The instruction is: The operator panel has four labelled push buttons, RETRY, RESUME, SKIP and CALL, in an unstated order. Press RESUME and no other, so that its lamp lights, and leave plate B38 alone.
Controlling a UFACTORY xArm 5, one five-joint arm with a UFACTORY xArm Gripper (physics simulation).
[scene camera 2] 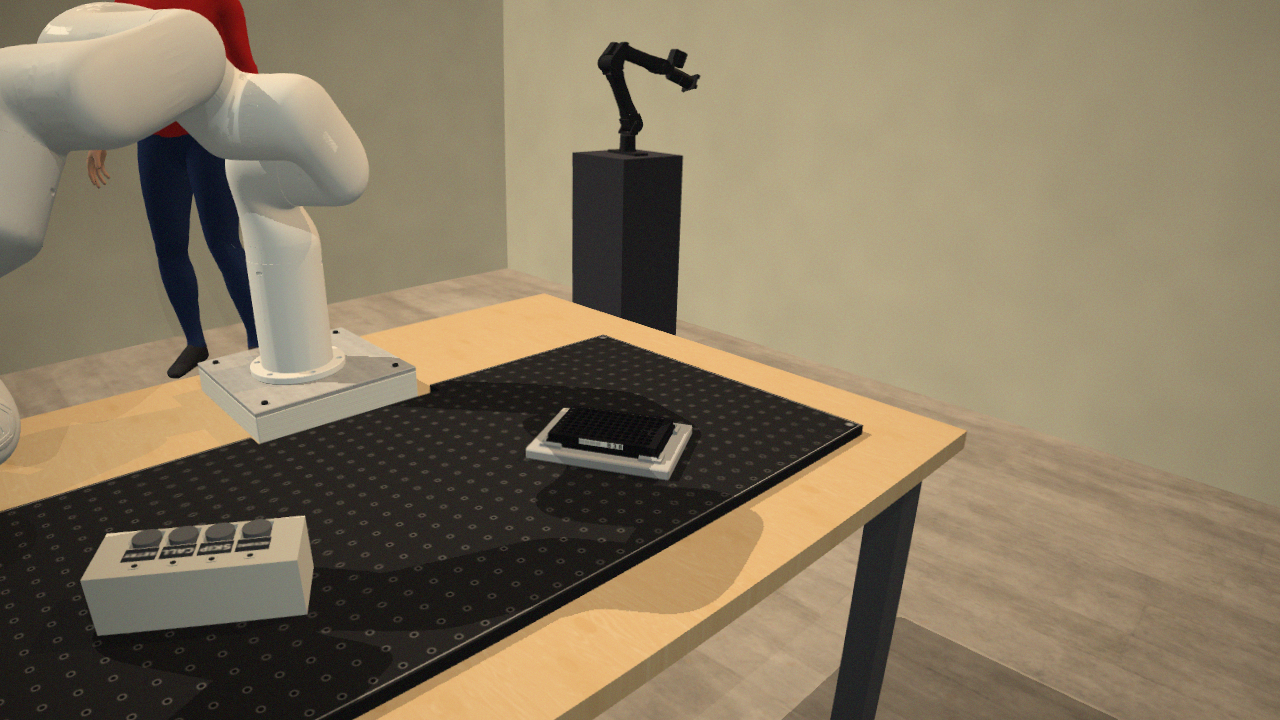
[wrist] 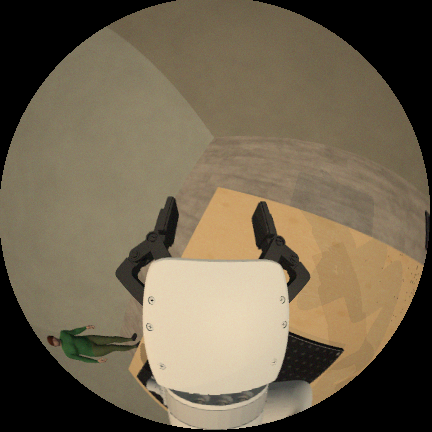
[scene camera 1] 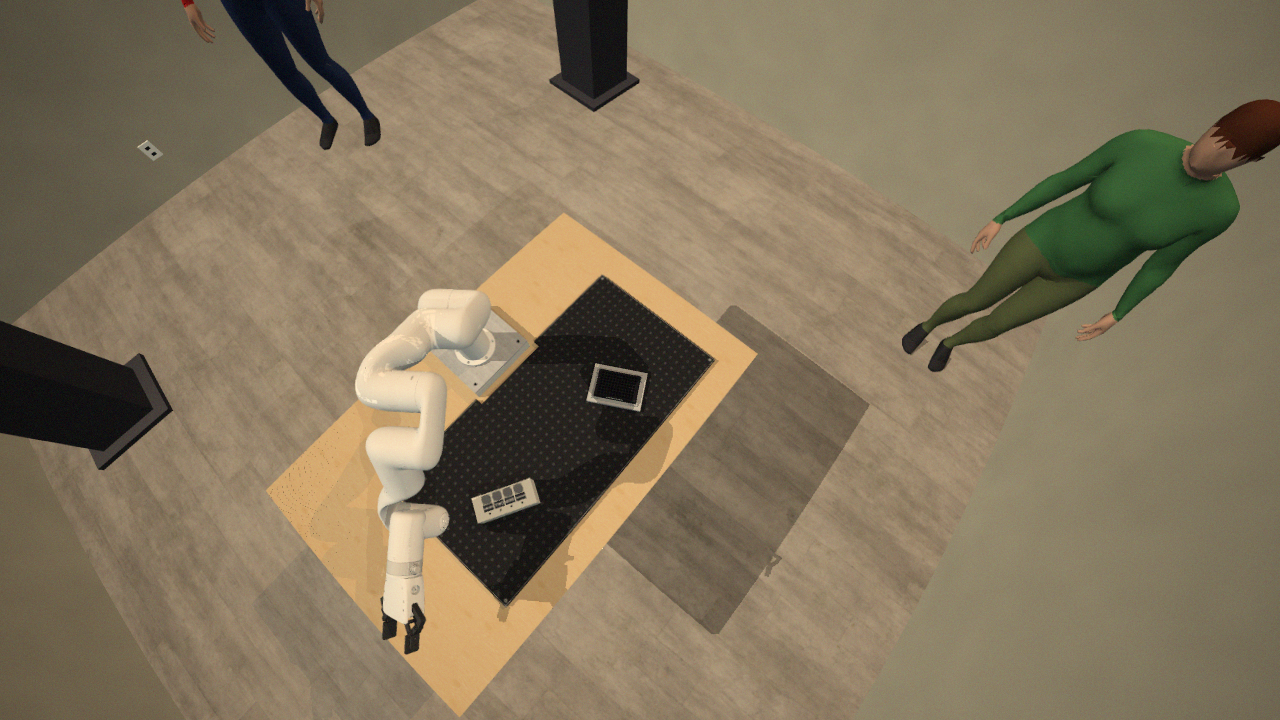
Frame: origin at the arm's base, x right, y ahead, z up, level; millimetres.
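Seen in the pictures: gripper, fingertip midpoint: (wrist: 216, 207) (scene camera 1: 400, 645); arm's base at its link origin: (scene camera 2: 298, 366) (scene camera 1: 475, 347).
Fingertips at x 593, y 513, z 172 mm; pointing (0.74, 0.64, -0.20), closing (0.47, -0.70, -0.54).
Pixels of each thing's top centre, then the offset from my fingertips to it. Level surfaces: height alone.
- beige operator panel at its top centre: (scene camera 2: 197, 543) (scene camera 1: 503, 500) dz -146, dx -357, dy -100 mm
- leftmost at its top centre: (scene camera 2: 146, 536) dz -146, dx -325, dy -136 mm
- rightmost at its top centre: (scene camera 2: 256, 526) dz -146, dx -405, dy -97 mm
- Black plate B38 at its top centre: (scene camera 2: 612, 425) (scene camera 1: 617, 385) dz -176, dx -808, dy -113 mm
- mat at its surface level: dz -202 mm
- wooden table at its surface level: dz -215 mm
The beige operator panel (scene camera 1: 531, 492) (scene camera 2: 201, 595) stands on the black perforated mat. It has a row of grey round buttons with dark labels and small dark lamp dots; none looks lit. In scene camera 2, the second button from the left (scene camera 2: 183, 534) reads CALL and the third (scene camera 2: 220, 532) reads SKIP. The labels of the leftmost (scene camera 2: 146, 538) and rightmost (scene camera 2: 256, 528) are too small to read surely. Black plate B38 (scene camera 1: 617, 385) (scene camera 2: 613, 429) sits in a pale holder. My gripper (scene camera 1: 400, 641) (wrist: 216, 207) is open and empty, beyond the mat's end, away from the panel.
The mat (scene camera 1: 554, 429) (scene camera 2: 429, 501) lies on a wooden table (scene camera 1: 572, 237) (scene camera 2: 904, 434). My arm's base plate (scene camera 2: 228, 380) stands at the table's edge. A person in green (scene camera 1: 1136, 205) (wrist: 77, 345) and one in dark blue trousers (scene camera 1: 295, 53) (scene camera 2: 174, 205) stand away from the table.
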